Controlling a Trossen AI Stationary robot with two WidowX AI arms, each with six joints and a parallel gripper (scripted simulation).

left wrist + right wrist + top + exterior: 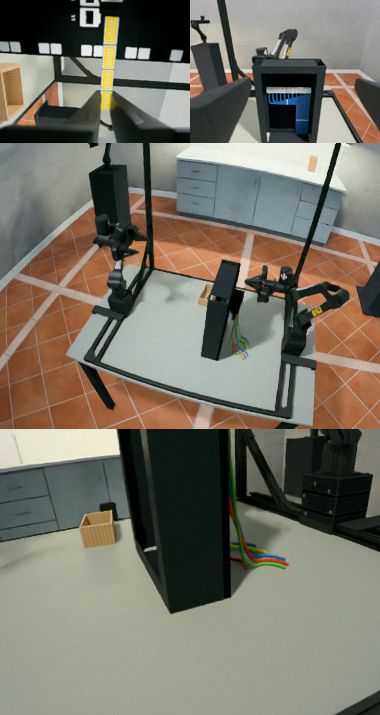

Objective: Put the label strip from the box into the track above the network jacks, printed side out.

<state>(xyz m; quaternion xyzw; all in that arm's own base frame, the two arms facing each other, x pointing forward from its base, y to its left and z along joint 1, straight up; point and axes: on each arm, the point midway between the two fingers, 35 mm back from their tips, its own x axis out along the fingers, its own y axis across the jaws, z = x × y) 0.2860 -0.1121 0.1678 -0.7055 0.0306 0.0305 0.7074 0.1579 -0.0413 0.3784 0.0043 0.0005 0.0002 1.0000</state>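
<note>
The yellow label strip is 30 mm to the right of my left hand and 30 mm ahead of it. Round my left hand: small box (270 mm below, 210 mm to the right, 110 mm behind).
</note>
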